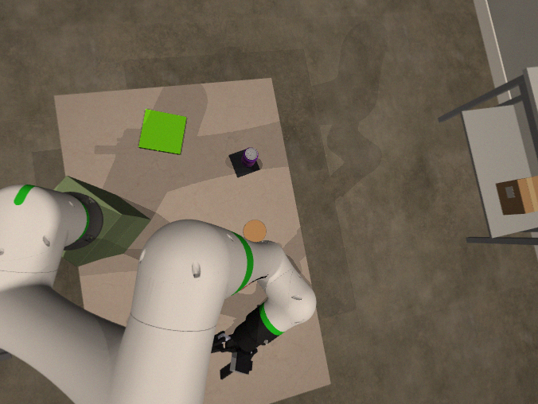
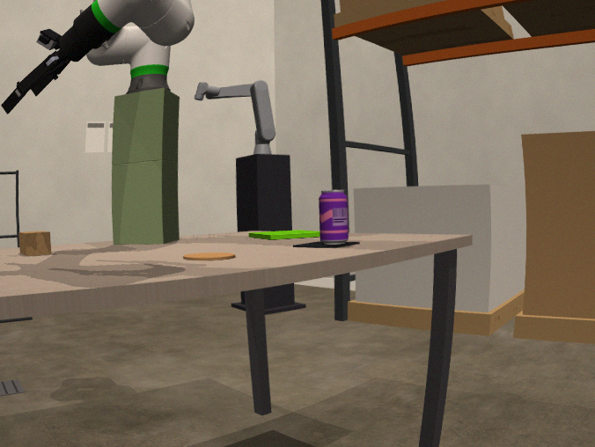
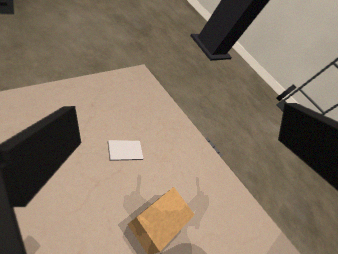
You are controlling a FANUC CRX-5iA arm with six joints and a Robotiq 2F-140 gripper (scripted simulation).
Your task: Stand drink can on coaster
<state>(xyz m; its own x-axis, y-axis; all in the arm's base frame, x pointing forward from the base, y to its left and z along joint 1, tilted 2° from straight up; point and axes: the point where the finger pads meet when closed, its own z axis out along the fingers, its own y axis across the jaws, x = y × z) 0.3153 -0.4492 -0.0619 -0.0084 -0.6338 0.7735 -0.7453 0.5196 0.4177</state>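
My gripper is now 700 mm to the right of the purple drink can, 300 mm above it and 220 mm short of it. The rest, counted from my hand: white card: 360 mm below, 160 mm behind, 130 mm to the right; round cork coaster: 390 mm to the left, 360 mm below, 230 mm ahead; small wooden block: 340 mm below, 140 mm behind, 50 mm to the left.
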